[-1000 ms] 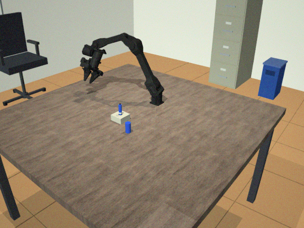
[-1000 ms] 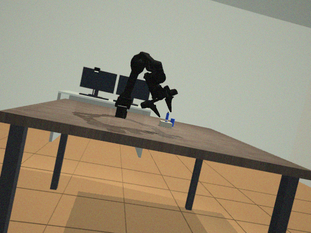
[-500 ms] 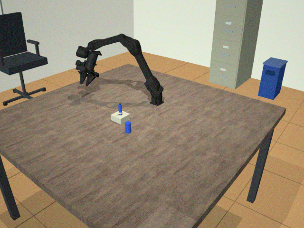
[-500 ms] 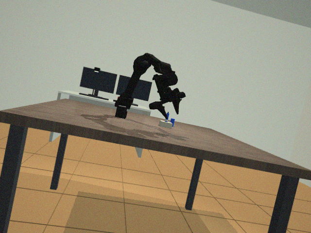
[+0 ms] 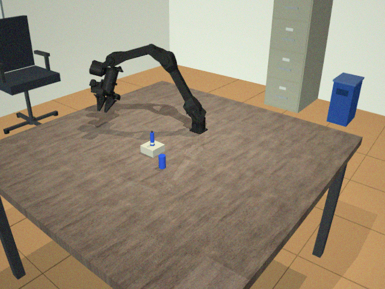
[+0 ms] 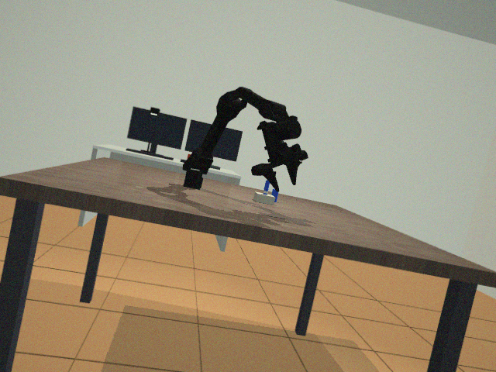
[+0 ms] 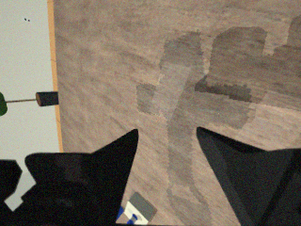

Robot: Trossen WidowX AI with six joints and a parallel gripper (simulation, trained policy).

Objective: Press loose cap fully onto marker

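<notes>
Now: gripper tip 45 cm to the right of the blue cap, 7 cm short of it and 7 cm above it. The rest, counted from my gripper tip: white holder block: 33 cm to the left, 8 cm below, 1 cm ahead.
</notes>
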